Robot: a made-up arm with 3 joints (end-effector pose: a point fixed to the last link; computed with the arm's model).
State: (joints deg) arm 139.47 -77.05 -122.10
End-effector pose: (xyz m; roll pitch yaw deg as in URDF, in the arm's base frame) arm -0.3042 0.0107 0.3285 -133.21 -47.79 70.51
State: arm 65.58 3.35 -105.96
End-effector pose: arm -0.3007 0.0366 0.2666 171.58 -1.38 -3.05
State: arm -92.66 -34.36 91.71
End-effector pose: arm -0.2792 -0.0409 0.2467 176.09 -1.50 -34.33
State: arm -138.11 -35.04 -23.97
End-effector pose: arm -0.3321 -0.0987 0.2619 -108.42 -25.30 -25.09
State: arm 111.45 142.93 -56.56
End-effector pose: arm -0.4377 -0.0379 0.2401 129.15 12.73 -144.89
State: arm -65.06 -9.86 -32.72
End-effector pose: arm -0.3046 -0.0664 0.1190 -32.66 4.14 -8.96
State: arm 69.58 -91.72 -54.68
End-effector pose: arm -0.4006 0.1407 0.2003 145.32 20.41 91.84
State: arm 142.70 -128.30 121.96
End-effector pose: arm -0.3607 0.1299 0.3004 -71.09 -38.63 142.50
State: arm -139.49 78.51 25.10
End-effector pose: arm -0.3481 0.0460 0.1861 -128.22 48.16 72.62
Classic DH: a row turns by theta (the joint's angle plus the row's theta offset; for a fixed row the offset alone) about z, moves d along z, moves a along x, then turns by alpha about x. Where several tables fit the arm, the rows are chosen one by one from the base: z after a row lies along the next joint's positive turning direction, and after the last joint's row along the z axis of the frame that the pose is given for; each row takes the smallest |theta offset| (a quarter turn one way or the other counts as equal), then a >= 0, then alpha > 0; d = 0 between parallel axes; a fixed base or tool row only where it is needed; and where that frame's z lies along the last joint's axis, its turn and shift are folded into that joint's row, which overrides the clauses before.
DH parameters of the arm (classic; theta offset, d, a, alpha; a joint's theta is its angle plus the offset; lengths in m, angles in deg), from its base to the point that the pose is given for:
base (fixed): 90 0.189 0 90
joint 1: -90 -0.381 0.0457 90
joint 2: 0 -0.0135 -0.0385 90
joint 3: 90 -0.0828 0.0187 -90
tool (fixed): 90 -0.0698 0 0

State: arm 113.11 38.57 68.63
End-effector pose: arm -0.3353 -0.0045 0.1237 39.82 14.16 -36.26
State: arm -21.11 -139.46 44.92
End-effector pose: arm -0.4424 -0.0822 0.1122 162.01 37.33 -162.88
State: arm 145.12 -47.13 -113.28
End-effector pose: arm -0.2888 -0.0279 0.2976 -112.42 -36.96 31.63
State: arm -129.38 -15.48 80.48
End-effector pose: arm -0.2891 0.0185 0.2494 151.17 -9.75 -12.08
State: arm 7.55 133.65 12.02
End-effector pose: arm -0.4194 -0.0234 0.2183 157.11 -45.83 -172.16
